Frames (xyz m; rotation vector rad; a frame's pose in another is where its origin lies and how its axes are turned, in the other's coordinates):
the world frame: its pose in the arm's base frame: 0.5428 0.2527 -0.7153 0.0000 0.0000 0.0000
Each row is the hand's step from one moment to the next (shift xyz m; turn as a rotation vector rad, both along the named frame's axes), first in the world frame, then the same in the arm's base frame.
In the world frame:
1: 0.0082 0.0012 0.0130 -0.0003 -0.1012 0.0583
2: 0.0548 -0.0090 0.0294 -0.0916 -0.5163 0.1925
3: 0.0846 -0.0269 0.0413 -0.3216 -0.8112 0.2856
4: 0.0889 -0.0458 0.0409 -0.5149 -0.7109 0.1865
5: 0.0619 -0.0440 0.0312 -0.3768 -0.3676 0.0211
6: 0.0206 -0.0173 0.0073 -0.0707 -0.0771 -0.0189
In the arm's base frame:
1: 0.0082 0.0012 0.0130 -0.0003 -0.1012 0.0583
2: 0.0548 -0.0090 0.0294 -0.0916 -0.5163 0.1925
3: 0.0846 -0.0269 0.0413 -0.3216 -0.8112 0.2856
4: 0.0889 -0.0458 0.0409 -0.5149 -0.7109 0.1865
5: 0.0619 -0.0440 0.0312 -0.3768 -0.3676 0.0211
6: 0.0206 -0.0173 0.0073 -0.0707 -0.0771 -0.0189

